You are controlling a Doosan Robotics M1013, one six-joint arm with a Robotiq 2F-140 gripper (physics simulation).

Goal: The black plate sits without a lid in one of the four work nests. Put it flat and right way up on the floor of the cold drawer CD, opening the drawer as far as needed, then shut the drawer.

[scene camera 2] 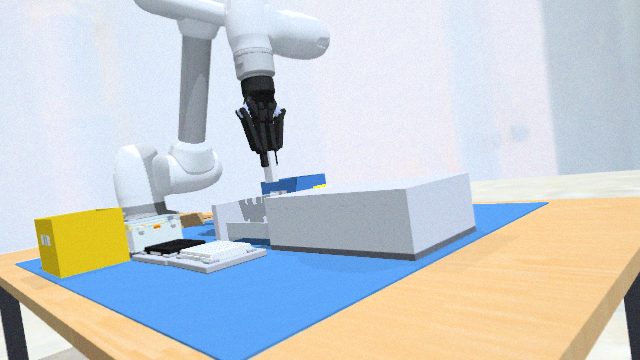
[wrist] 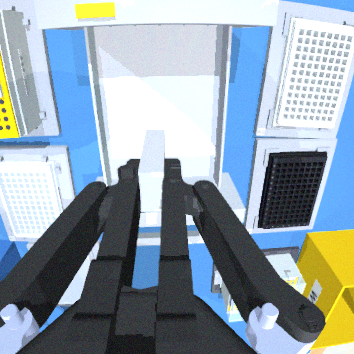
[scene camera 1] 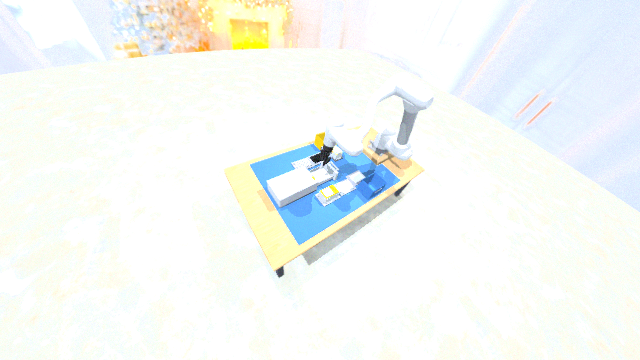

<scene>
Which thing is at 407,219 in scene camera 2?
A cold drawer.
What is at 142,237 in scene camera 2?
A pale box.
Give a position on a white plate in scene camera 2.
218,249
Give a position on a cold drawer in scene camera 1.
291,186
</scene>
